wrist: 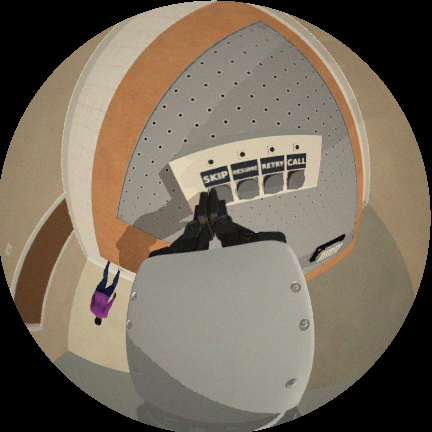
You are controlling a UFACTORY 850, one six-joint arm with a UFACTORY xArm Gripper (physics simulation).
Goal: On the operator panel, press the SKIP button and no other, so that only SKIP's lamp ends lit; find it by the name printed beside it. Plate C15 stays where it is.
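The cream operator panel (181,176) lies on the grey perforated board in the wrist view. Its SKIP button (223,191) is a grey round cap below the SKIP label (215,177), partly hidden by the fingertips. The SKIP lamp (210,162) above the label is dark. My gripper (211,201) is shut and empty, its tips over the left part of the SKIP button; whether they touch it I cannot tell. The RESUME button (248,189), RETRY button (273,183) and CALL button (296,179) follow to the right, with dark lamps above them. No plate marked C15 can be made out.
The perforated board (225,90) lies on an orange-brown table top (120,125). A black-edged item with a pale ribbed face (328,249) lies near the board's right edge. A person in a purple top (101,303) shows beyond the table at the lower left.
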